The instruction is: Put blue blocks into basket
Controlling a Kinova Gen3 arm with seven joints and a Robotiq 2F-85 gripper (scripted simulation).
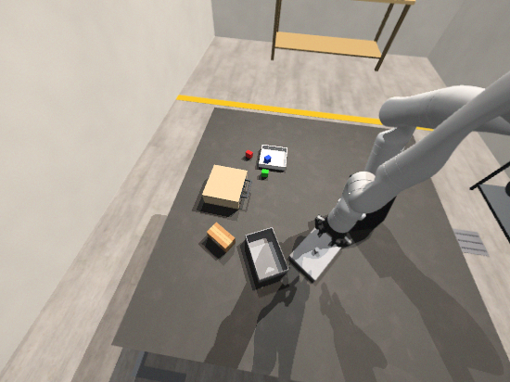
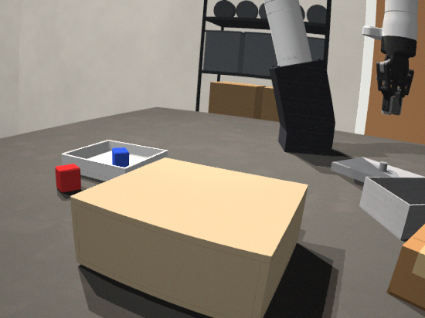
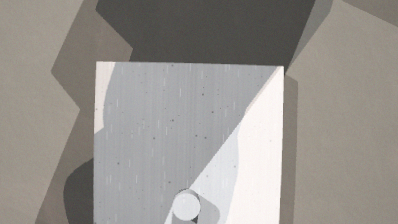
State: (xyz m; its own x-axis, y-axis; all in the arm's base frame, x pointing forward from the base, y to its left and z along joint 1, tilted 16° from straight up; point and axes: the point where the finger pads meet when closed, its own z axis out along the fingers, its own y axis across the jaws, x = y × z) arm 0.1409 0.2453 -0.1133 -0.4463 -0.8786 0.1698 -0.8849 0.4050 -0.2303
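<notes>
Right now my hand is 140 mm above the lid. The rest, counted from my hand: grey metal box 200 mm ahead, 80 mm to the left, 130 mm below; brown box 390 mm ahead, 80 mm to the left, 120 mm below; drawer 450 mm ahead, 160 mm to the right, 120 mm below.
</notes>
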